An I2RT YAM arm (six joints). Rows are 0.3 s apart.
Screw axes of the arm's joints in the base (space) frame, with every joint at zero. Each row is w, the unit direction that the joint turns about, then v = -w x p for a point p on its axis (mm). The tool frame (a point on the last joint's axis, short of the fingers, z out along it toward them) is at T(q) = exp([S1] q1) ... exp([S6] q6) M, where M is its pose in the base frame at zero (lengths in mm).
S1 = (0, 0, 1, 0.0, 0.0, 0.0)
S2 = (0, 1, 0, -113.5, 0.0, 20.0)
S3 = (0, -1, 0, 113.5, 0.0, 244.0)
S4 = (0, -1, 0, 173.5, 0.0, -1.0)
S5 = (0, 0, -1, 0.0, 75.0, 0.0)
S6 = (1, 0, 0, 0.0, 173.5, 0.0)
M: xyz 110.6 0.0 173.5 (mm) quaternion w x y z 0.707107 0 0.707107 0
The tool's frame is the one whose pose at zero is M.
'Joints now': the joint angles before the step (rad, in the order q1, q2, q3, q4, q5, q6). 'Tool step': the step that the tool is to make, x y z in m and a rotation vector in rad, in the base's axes. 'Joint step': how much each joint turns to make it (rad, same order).
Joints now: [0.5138 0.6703 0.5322 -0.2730 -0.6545 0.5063]
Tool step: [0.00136 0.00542 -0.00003 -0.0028 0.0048 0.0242]
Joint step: [0.0252 0.0252 0.0065 0.0135 0.0009 0.0005]
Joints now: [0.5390 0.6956 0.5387 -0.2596 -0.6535 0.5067]
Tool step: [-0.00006 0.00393 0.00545 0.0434 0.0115 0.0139]
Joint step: [0.0186 0.0052 0.0054 0.0449 -0.0122 0.0526]
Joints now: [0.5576 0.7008 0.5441 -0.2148 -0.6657 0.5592]
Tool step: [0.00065 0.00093 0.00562 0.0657 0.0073 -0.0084]
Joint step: [0.0009 -0.0074 -0.0084 0.0767 -0.0108 0.0758]
